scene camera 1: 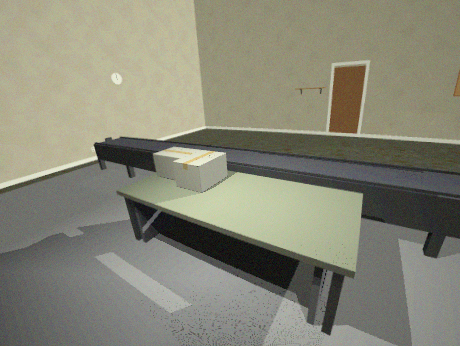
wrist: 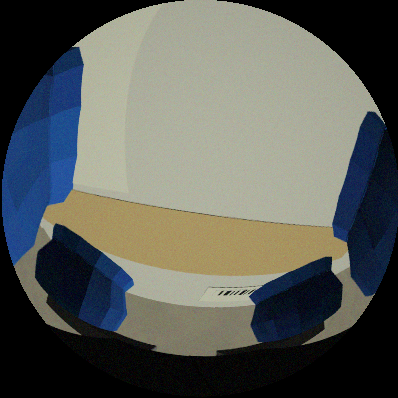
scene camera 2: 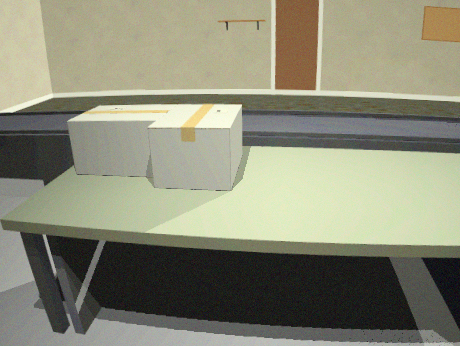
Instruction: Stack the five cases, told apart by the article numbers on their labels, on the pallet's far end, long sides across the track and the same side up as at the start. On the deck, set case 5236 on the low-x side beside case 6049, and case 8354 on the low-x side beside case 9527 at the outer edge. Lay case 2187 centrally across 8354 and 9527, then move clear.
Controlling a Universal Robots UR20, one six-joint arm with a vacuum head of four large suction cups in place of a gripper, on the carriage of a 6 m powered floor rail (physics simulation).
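Frame: origin at the arm's base, x ahead, y left, z up, level; centimetres.
Where they show: hand at its tool point: (wrist: 206, 220).
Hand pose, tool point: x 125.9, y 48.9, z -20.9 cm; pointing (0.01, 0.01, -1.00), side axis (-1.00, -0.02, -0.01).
Note:
Things, the pixels of their centre, and the offset from my tool point. Level surfaces: height alone.
- green table at its surface level: dz +16.9 cm
- pale held case at the middle of its body: (wrist: 193, 161) dy +0.1, dx +1.5, dz -9.0 cm
- barcode label at the middle of its body: (wrist: 235, 291) dy +6.2, dx -4.0, dz +2.2 cm
Two white cases with tan tape stand together on the green table (scene camera 1: 280, 215) (scene camera 2: 325, 200). The left case (scene camera 1: 165, 165) (scene camera 2: 110, 150) is partly covered by the nearer right case (scene camera 1: 214, 172) (scene camera 2: 190, 162). The small marks on their tops are too small to read. In the wrist view, my vacuum head (wrist: 197, 232) shows its four blue cups around the face of a pale held case (wrist: 225, 125). A wide tan tape band crosses it, with part of a barcode label (wrist: 235, 292) below; no article number is readable. The arm and the pallet do not show in the scene views.
The long dark raised rail (scene camera 1: 300, 162) (scene camera 2: 350, 129) runs behind the table. The table's dark legs (scene camera 1: 334, 302) (scene camera 2: 45, 280) stand on the grey floor. A brown door (scene camera 1: 347, 99) (scene camera 2: 296, 45) and a small wall shelf (scene camera 1: 310, 88) (scene camera 2: 241, 21) are on the far wall.

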